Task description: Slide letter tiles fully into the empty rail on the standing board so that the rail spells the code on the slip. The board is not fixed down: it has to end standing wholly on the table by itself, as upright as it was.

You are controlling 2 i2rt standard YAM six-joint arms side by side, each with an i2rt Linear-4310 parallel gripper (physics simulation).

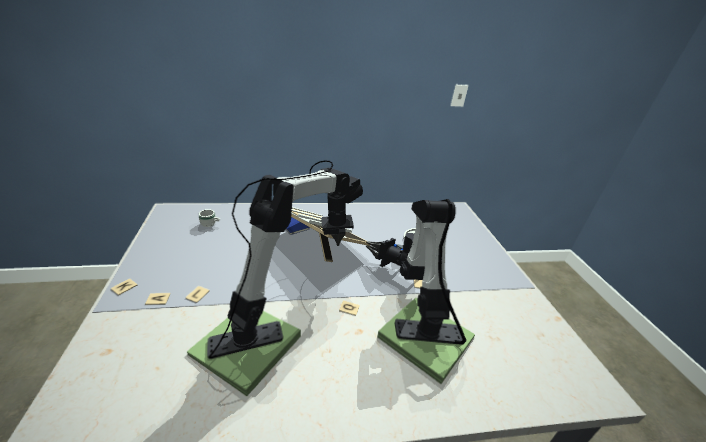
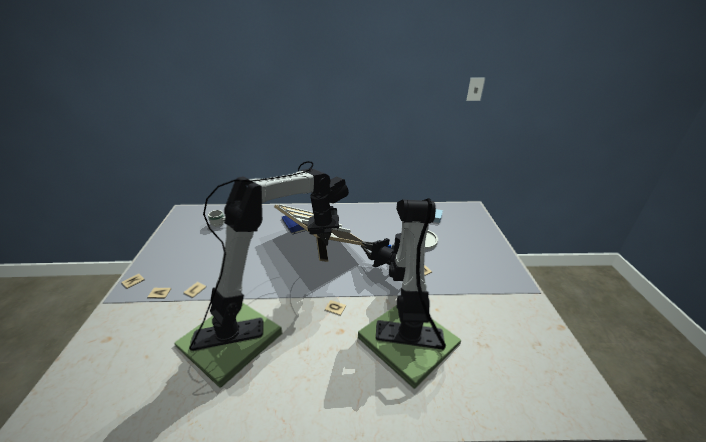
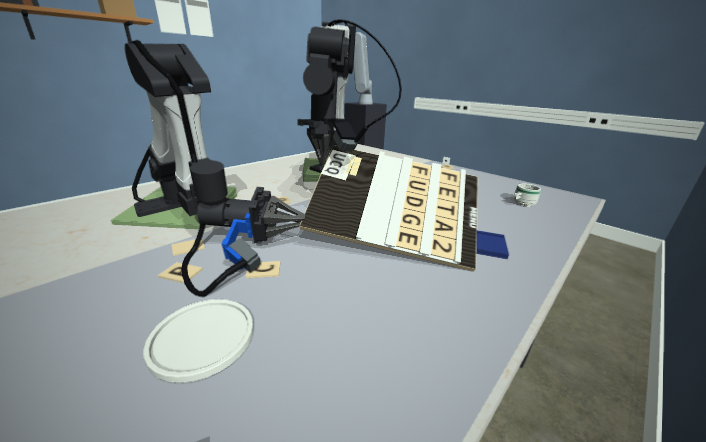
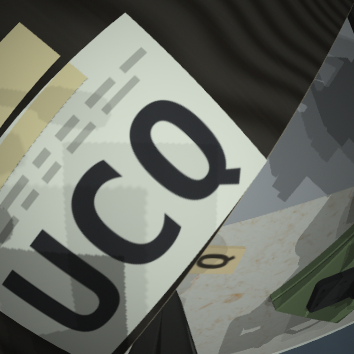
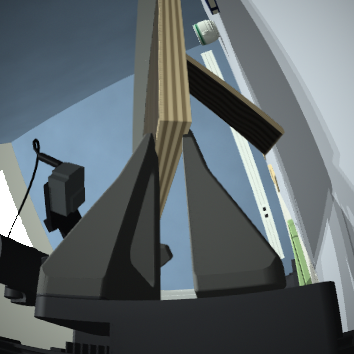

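Seen in the pictures: left gripper, fingertip midpoint: (image 1: 337, 244) (image 2: 327, 244) (image 3: 321, 163) (image 4: 168, 293) (image 5: 169, 251); right gripper, fingertip midpoint: (image 1: 366, 243) (image 2: 362, 243) (image 3: 305, 219) (image 5: 169, 140); left arm's base, link origin: (image 1: 246, 340) (image 2: 228, 334); right arm's base, link origin: (image 1: 427, 332) (image 2: 409, 335) (image 3: 179, 201).
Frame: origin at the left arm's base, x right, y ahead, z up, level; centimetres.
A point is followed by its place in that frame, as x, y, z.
The menu board (image 3: 338, 203) @(40.9, 33.6, 7.1) (image 4: 225, 65) @(37.6, 29.0, 10.4) (image 5: 172, 75) @(48.3, 32.2, 3.4) is tilted far back and raised off the table, its rear leg (image 1: 326, 249) @(32.1, 32.9, 2.0) hanging. Its rails spell FETA2 and FUDGE; the third rail (image 3: 380, 192) @(33.5, 39.4, 8.7) is empty. The slip (image 3: 336, 165) @(33.9, 27.6, 12.7) (image 4: 175, 85) @(36.0, 29.2, 11.1) reads UCQ. My right gripper (image 1: 368, 244) @(47.3, 29.9, 4.6) (image 2: 364, 244) @(47.3, 29.9, 4.6) (image 3: 301, 219) @(47.3, 29.9, 4.6) (image 5: 169, 140) @(47.3, 29.9, 4.6) is shut on the board's lower corner. My left gripper (image 1: 338, 242) @(32.9, 22.4, 12.0) (image 2: 323, 242) @(32.9, 22.4, 12.0) (image 3: 318, 167) @(32.9, 22.4, 12.0) (image 4: 168, 293) @(32.9, 22.4, 12.0) is shut and empty beside the slip corner, its fingers partly hidden by the board edge. The Q tile (image 1: 348, 307) @(32.6, 6.0, -1.6) (image 2: 335, 307) @(32.9, 5.8, -1.6) (image 4: 215, 259) @(33.1, 6.1, -1.6) lies on the table.
Tiles K (image 1: 124, 286) @(-35.1, 32.2, -1.4), A (image 1: 157, 298) @(-24.9, 24.2, -1.4) and L (image 1: 197, 294) @(-13.5, 23.1, -1.4) lie at left. More tiles (image 3: 265, 269) @(58.4, 29.9, -1.4) (image 3: 179, 271) @(68.2, 18.0, -1.4) lie near the right arm, letters partly hidden. A round plate (image 3: 151, 354) @(79.9, 33.5, -0.8), a mug (image 1: 206, 217) @(-10.5, 61.8, 3.3) (image 3: 527, 194) @(-7.2, 65.0, 2.3) and a blue box (image 3: 492, 244) @(23.8, 62.5, -0.6) (image 2: 290, 223) @(21.1, 57.3, -0.6) are around.
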